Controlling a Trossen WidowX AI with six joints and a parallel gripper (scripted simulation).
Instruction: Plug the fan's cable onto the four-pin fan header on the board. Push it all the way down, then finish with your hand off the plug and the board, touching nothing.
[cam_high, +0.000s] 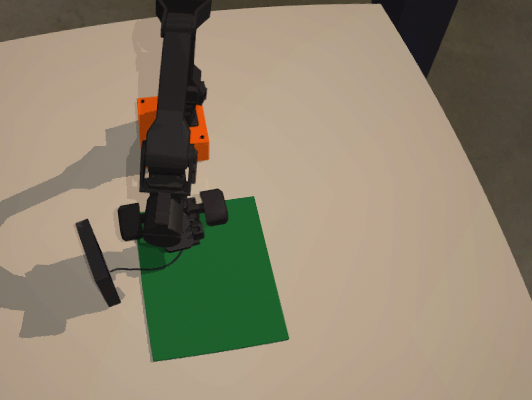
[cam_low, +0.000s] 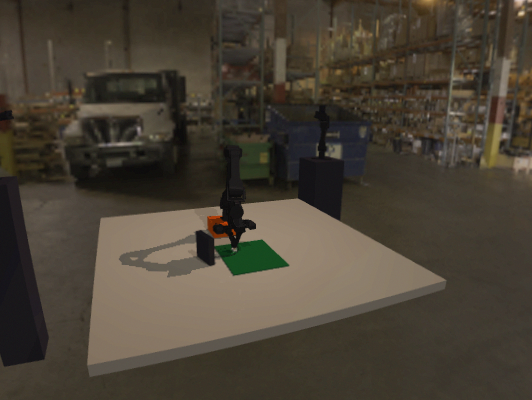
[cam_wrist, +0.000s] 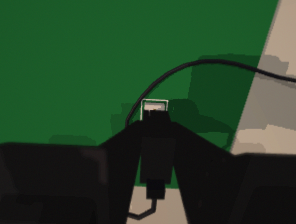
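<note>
My gripper tip is 1 cm past the black plug and 1 cm below it. Round my gripper tip: black fan (4 cm ahead, 14 cm to the right, 3 cm above); green board (7 cm ahead, 5 cm to the left, 5 cm below); white four-pin fan header (1 cm behind, 3 cm below).
</note>
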